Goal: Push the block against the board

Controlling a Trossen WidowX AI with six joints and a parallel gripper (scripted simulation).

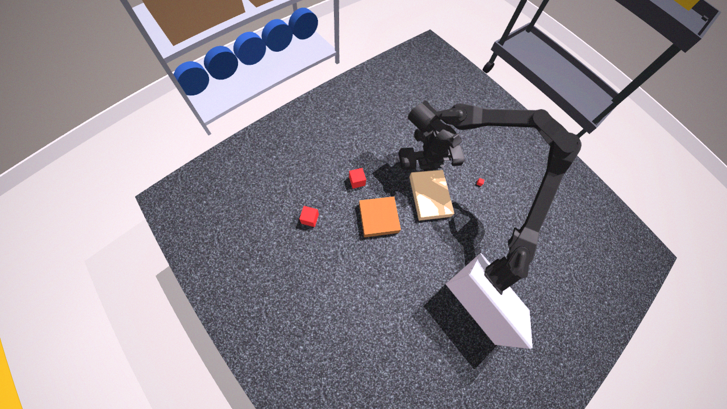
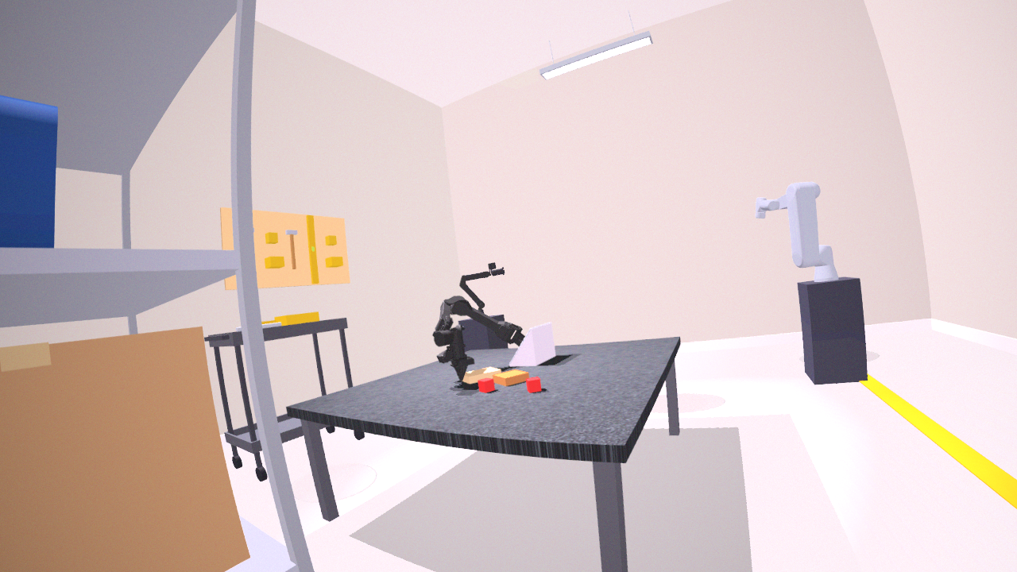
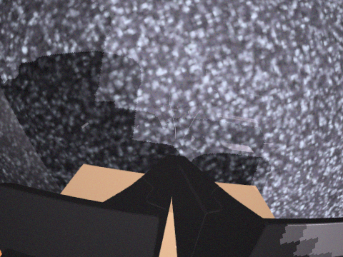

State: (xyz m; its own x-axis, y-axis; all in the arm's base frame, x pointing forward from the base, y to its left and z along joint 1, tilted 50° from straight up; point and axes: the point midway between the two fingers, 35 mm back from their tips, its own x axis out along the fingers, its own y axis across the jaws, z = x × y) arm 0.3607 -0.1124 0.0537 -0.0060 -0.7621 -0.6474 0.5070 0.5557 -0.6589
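Now: gripper tip 70 mm past the tan board and 40 mm to the right of it. From my gripper tip the other things lie so: orange square block 30 mm behind, 210 mm to the left, 10 mm above; then tiny red cube 140 mm behind, 120 mm to the right.
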